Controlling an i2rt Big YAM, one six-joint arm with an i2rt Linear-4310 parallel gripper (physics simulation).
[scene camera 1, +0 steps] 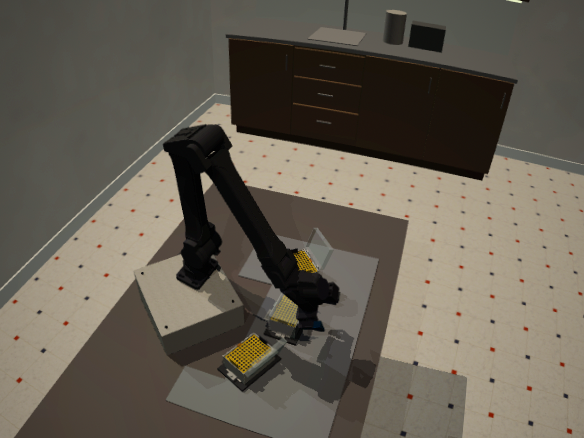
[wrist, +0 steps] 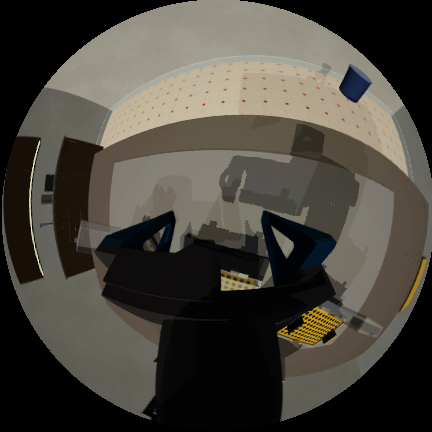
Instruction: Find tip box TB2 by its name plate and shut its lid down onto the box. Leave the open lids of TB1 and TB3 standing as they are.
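Frame: origin at the arm's base, x left, y back, z up, level; centimetres.
Seen in the pictures: gripper, fingertip midpoint: [scene camera 1: 325, 316] [wrist: 217, 215]; arm's base, link origin: [scene camera 1: 197, 271].
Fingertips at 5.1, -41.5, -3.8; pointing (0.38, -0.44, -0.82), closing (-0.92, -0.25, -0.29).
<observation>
Pixels of each thing's top centre, then the offset from my fingertips to it, as dx, dy, dz. Level surfaces: height alone.
- middle box, top centre: [wrist: 202, 302] [scene camera 1: 285, 304] -1.0, +12.5, -0.2
- far box, top centre: [scene camera 1: 300, 259] +19.4, +17.2, -0.5
- grey board, surface height: dz -7.9
- brown surface, surface height: dz -8.3
Three tip boxes with yellow racks stand in a row; I cannot read their name plates. The middle box [scene camera 1: 284, 314] [wrist: 237, 283] is partly hidden by my gripper. Its yellow rack looks pale, as if under its clear lid; how far down the lid lies is unclear. The near box [scene camera 1: 248, 354] [wrist: 312, 326] has its clear lid [wrist: 360, 320] standing open. The far box [scene camera 1: 305, 261] has its clear lid [scene camera 1: 320, 247] [wrist: 97, 236] up. My gripper [scene camera 1: 310, 325] [wrist: 217, 215] is open and empty, low beside the middle box's side away from the arm base.
The boxes stand on a grey board [scene camera 1: 280, 407] [wrist: 150, 165] on a brown surface [scene camera 1: 90, 370]. The pale base block [scene camera 1: 200, 312] carries the arm, left of the boxes in the scene view. A dark counter [scene camera 1: 395, 110] stands at the back. A blue bin [wrist: 355, 84] shows in the wrist view.
</observation>
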